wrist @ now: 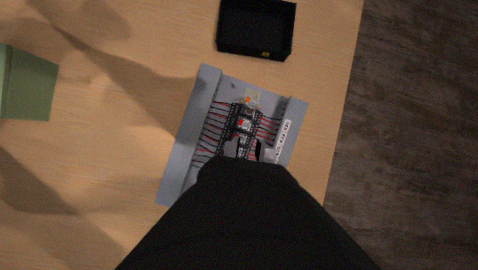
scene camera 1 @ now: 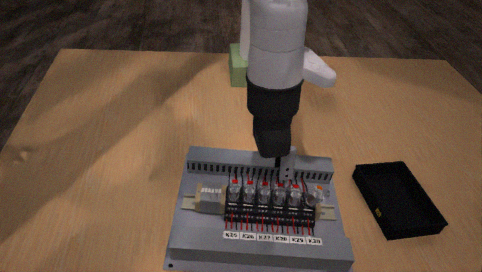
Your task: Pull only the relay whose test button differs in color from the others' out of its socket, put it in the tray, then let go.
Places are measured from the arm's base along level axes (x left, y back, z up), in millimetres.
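Where they show: gripper, fingertip midpoint: (wrist: 247, 145) (scene camera 1: 283, 171).
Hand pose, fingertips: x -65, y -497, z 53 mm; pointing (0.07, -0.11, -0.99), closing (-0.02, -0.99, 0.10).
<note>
After its pixels a point has its place.
Several clear relays with red test buttons (scene camera 1: 265, 192) @[x -87, y -495, z -1 mm] (wrist: 245, 123) @[x -29, y -496, z -2 mm] stand in a row in black sockets. The relay with the orange button (scene camera 1: 312, 198) @[x -3, y -513, z -8 mm] (wrist: 250, 109) @[x -1, y -503, z -6 mm] is at the row's right end in the scene view, above the K30 label; it leans to the right. My gripper (scene camera 1: 283, 176) @[x -65, y -497, z 53 mm] (wrist: 247, 145) @[x -65, y -497, z 53 mm] is open, its fingers parted across the row over the red-button relays left of the orange one. Its body hides part of the row in the wrist view. The black tray (scene camera 1: 414, 232) @[x 187, y -578, z -52 mm] (wrist: 250, 53) @[x 137, y -494, z -57 mm] lies right of the panel in the scene view, with no relay visible in it.
The grey panel (scene camera 1: 260, 253) (wrist: 190, 125) has raised wire ducts front and back, with red and black wires at the sockets. Grey terminal blocks (scene camera 1: 211, 200) @[x -182, y -485, z -24 mm] sit left of the relays. A green block (scene camera 1: 238, 72) @[x -59, y -64, z -21 mm] (wrist: 30, 87) @[x -10, y -68, z -35 mm] stands at the back, partly behind the arm.
</note>
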